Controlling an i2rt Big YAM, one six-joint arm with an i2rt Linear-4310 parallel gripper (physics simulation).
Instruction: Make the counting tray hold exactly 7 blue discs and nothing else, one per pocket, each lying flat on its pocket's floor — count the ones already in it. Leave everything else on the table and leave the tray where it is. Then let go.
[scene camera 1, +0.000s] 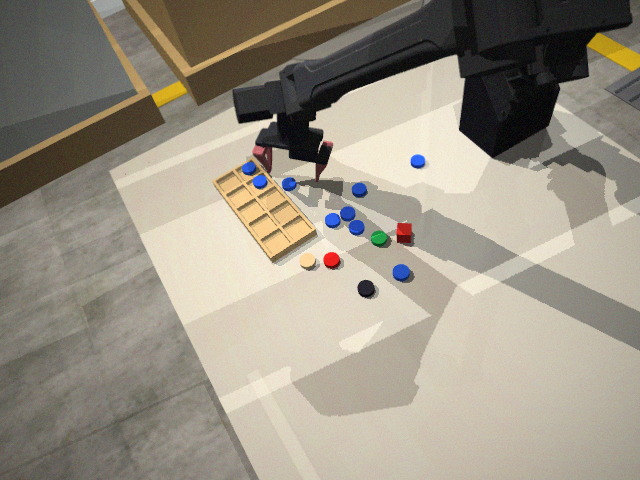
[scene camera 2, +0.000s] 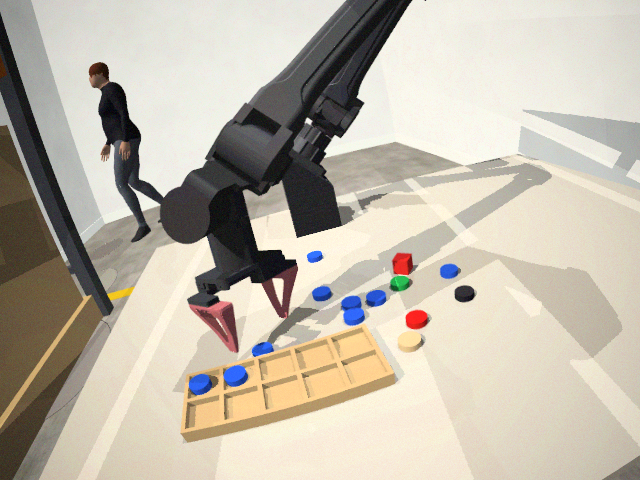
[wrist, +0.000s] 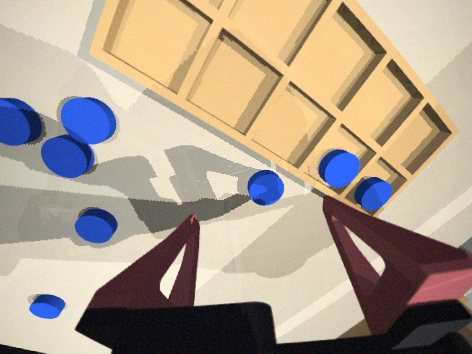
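Note:
The wooden counting tray (scene camera 1: 294, 248) (scene camera 2: 289, 412) (wrist: 137, 76) has two rows of pockets. Two blue discs sit in neighbouring pockets at one end of the row nearer the arm: the end disc (scene camera 1: 248, 167) (scene camera 2: 200, 383) (wrist: 373, 193) and the second disc (scene camera 1: 259, 181) (scene camera 2: 235, 375) (wrist: 339, 168). The other pockets look empty. A loose blue disc (scene camera 1: 288, 183) (scene camera 2: 262, 349) (wrist: 266, 187) lies on the table close beside the tray's long side. My gripper (scene camera 1: 293, 175) (scene camera 2: 260, 334) (wrist: 258, 211) is open and empty, above the table near this disc, one finger close to the tray's filled end.
More blue discs lie beyond: three clustered around one disc (scene camera 1: 347, 212) (scene camera 2: 351, 302), others (scene camera 1: 359, 189) (scene camera 1: 417, 161) (scene camera 1: 401, 272) apart. A green disc (scene camera 1: 378, 238), red cube (scene camera 1: 404, 233), red disc (scene camera 1: 331, 259), tan disc (scene camera 1: 307, 260) and black disc (scene camera 1: 366, 288) also lie on the table.

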